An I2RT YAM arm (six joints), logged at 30 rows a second.
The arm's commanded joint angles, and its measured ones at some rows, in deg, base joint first. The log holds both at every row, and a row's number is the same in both.
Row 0, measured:
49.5, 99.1, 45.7, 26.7, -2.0, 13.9
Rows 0 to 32, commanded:
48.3, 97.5, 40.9, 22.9, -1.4, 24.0
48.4, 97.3, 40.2, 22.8, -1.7, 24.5
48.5, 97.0, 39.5, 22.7, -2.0, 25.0
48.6, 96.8, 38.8, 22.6, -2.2, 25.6
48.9, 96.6, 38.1, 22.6, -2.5, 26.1
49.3, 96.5, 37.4, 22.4, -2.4, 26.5
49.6, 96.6, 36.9, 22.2, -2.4, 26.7
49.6, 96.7, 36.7, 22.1, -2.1, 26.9
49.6, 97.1, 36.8, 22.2, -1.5, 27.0
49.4, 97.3, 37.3, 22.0, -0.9, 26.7
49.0, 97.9, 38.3, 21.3, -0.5, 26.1
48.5, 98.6, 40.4, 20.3, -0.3, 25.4
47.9, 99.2, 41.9, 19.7, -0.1, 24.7
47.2, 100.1, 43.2, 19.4, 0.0, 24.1
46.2, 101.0, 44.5, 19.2, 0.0, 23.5
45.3, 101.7, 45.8, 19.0, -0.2, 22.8
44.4, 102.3, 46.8, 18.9, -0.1, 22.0
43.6, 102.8, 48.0, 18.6, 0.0, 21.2
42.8, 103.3, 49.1, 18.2, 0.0, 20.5
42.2, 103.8, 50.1, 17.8, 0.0, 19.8
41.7, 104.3, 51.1, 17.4, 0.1, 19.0
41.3, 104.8, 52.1, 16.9, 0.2, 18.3
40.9, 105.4, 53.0, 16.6, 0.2, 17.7
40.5, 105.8, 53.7, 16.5, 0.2, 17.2
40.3, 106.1, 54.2, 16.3, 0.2, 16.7
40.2, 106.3, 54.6, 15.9, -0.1, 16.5
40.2, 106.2, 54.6, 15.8, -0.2, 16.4
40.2, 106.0, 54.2, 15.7, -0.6, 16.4
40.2, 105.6, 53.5, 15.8, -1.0, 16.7
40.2, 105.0, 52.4, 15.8, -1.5, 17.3
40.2, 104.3, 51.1, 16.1, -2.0, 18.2
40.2, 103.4, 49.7, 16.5, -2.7, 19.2
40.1, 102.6, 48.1, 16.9, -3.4, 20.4
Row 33, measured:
42.5, 104.4, 53.7, 22.2, -5.4, 11.3
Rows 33 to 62, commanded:
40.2, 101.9, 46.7, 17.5, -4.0, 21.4
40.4, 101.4, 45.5, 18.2, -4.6, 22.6
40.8, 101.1, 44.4, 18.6, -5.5, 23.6
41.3, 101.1, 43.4, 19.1, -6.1, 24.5
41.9, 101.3, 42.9, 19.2, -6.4, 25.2
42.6, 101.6, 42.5, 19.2, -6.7, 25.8
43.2, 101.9, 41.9, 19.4, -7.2, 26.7
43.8, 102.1, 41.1, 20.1, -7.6, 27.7
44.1, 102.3, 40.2, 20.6, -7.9, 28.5
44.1, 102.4, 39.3, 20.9, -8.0, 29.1
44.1, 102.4, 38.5, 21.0, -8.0, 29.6
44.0, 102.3, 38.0, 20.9, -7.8, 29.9
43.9, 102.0, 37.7, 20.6, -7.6, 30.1
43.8, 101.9, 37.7, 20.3, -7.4, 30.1
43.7, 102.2, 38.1, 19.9, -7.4, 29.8
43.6, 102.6, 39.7, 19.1, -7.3, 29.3
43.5, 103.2, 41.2, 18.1, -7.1, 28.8
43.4, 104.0, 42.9, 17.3, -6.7, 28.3
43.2, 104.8, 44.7, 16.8, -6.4, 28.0
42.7, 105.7, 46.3, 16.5, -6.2, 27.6
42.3, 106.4, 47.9, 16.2, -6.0, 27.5
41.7, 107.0, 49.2, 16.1, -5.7, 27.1
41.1, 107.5, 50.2, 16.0, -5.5, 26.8
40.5, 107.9, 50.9, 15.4, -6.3, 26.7
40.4, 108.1, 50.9, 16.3, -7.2, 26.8
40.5, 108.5, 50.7, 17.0, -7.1, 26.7
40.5, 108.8, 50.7, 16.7, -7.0, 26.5
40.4, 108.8, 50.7, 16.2, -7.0, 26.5
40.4, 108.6, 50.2, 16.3, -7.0, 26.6
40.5, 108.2, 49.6, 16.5, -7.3, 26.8
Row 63, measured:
42.4, 105.9, 52.5, 26.5, -10.1, 18.0
